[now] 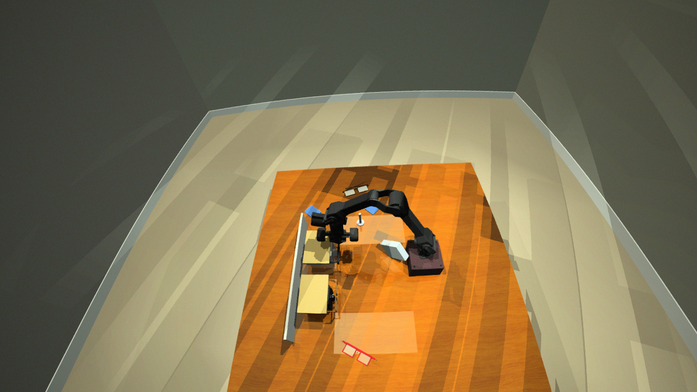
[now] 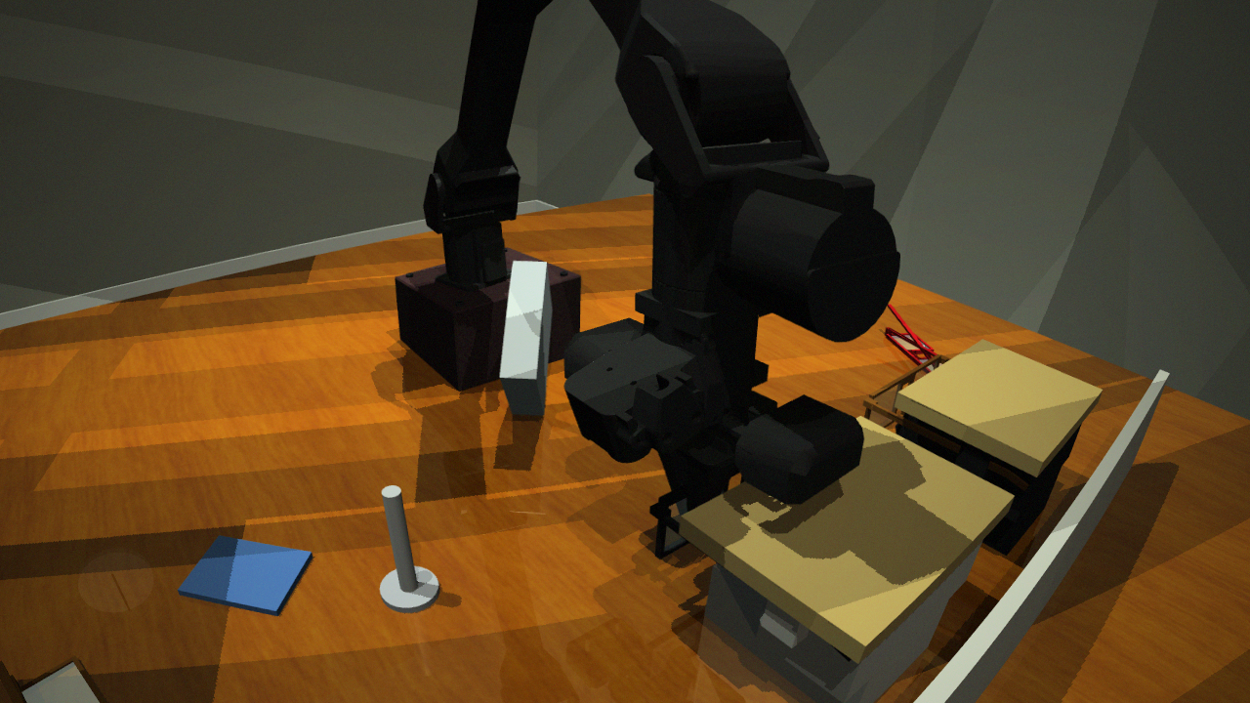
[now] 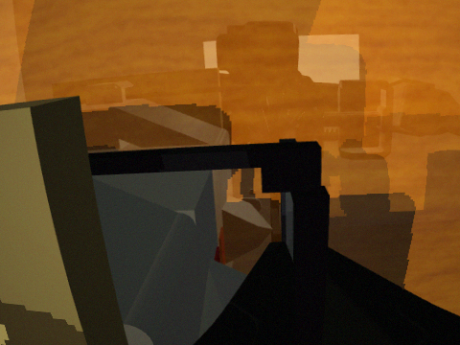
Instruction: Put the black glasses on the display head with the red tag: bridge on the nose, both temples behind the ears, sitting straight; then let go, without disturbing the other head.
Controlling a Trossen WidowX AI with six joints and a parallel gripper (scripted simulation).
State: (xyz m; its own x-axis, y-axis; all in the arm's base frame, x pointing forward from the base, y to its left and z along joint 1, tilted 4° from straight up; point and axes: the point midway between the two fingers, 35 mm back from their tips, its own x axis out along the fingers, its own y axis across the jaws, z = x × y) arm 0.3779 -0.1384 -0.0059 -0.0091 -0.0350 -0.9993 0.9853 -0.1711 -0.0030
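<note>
Right now the pale head is 7 cm ahead of my gripper tip, 3 cm to the left of it and 1 cm below it. The rest, counted from my gripper tip: white rail (21 cm ahead, 11 cm to the left, 1 cm below); then white block (25 cm behind, 9 cm to the left, 1 cm above); then grey post (13 cm behind, 13 cm to the right, 4 cm below).
</note>
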